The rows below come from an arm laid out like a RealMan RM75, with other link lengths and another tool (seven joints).
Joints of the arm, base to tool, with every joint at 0 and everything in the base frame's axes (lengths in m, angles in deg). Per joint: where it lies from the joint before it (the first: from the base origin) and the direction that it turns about. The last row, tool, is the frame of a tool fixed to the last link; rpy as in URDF.
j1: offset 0.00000 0.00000 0.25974 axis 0 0 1
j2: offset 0.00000 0.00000 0.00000 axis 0 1 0
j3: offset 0.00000 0.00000 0.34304 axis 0 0 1
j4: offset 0.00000 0.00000 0.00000 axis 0 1 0
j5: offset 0.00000 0.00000 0.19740 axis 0 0 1
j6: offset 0.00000 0.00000 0.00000 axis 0 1 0
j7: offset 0.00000 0.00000 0.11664 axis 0 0 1
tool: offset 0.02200 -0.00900 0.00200 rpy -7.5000 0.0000 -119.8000
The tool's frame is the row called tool.
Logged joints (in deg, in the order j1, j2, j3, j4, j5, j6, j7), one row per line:
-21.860 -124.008 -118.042 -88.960 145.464 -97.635 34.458
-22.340 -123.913 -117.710 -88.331 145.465 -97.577 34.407
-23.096 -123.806 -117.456 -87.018 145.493 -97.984 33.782
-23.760 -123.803 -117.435 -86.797 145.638 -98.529 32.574
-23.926 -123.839 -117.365 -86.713 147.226 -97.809 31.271
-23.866 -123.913 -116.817 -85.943 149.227 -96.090 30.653
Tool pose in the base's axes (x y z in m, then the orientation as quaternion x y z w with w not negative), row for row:
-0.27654 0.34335 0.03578 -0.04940 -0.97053 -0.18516 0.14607
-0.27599 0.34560 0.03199 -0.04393 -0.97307 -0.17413 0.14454
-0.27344 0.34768 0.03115 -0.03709 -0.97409 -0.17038 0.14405
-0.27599 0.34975 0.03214 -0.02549 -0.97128 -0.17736 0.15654
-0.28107 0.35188 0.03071 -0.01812 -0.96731 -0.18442 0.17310
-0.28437 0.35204 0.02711 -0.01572 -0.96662 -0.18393 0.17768
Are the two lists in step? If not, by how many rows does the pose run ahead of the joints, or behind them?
The pose runs 1 row ahead of the joints: the pose in row i belongs to the joints in row i + 1.
